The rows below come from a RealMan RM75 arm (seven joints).
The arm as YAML. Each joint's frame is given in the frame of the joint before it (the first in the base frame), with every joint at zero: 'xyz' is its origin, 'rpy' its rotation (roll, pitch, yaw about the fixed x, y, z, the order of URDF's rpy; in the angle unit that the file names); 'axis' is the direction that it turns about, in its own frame. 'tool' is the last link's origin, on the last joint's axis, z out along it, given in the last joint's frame.
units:
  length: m
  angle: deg
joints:
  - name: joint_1
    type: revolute
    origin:
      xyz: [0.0, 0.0, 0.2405]
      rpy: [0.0, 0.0, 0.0]
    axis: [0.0, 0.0, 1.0]
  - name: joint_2
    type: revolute
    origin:
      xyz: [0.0, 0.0, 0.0]
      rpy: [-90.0, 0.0, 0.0]
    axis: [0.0, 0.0, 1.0]
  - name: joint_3
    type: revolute
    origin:
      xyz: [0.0, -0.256, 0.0]
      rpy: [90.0, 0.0, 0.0]
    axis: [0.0, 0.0, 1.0]
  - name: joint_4
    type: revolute
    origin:
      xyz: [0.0, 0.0, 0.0]
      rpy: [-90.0, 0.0, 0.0]
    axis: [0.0, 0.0, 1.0]
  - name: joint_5
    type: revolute
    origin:
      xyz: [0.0, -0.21, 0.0]
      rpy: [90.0, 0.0, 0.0]
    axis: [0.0, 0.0, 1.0]
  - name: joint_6
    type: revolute
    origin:
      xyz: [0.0, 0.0, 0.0]
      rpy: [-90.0, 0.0, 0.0]
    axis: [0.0, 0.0, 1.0]
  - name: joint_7
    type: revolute
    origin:
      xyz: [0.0, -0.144, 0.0]
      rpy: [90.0, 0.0, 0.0]
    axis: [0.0, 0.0, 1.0]
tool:
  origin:
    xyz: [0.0, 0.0, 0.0]
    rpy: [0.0, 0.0, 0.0]
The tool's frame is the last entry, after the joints.
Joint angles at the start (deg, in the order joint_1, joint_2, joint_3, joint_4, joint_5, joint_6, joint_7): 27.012, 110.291, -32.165, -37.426, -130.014, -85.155, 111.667
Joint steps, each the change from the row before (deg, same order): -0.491, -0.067, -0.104, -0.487, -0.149, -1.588, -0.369; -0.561, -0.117, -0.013, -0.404, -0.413, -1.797, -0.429; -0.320, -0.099, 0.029, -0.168, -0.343, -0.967, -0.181; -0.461, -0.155, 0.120, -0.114, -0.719, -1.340, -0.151; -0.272, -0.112, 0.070, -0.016, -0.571, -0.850, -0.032; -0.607, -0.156, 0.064, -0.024, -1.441, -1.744, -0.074; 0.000, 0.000, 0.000, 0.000, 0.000, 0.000, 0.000; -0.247, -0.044, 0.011, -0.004, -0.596, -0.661, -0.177; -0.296, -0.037, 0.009, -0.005, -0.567, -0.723, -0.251; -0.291, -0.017, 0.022, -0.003, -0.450, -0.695, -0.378
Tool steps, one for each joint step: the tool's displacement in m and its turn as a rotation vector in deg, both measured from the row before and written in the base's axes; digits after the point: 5 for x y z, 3 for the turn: -0.00001, -0.00490, 0.00083, -1.033, 0.267, 0.600; 0.00072, -0.00620, 0.00083, -1.308, 0.247, 0.511; 0.00084, -0.00369, 0.00057, -0.769, 0.092, 0.140; 0.00185, -0.00580, 0.00054, -1.227, 0.107, -0.072; 0.00131, -0.00385, 0.00020, -0.891, 0.045, -0.147; 0.00310, -0.00886, -0.00041, -2.118, -0.025, -0.415; 0.00000, 0.00000, 0.00000, 0.000, 0.000, 0.000; 0.00127, -0.00360, -0.00030, -0.849, -0.065, -0.054; 0.00130, -0.00399, -0.00033, -0.872, -0.012, -0.015; 0.00103, -0.00375, -0.00035, -0.759, 0.047, 0.122
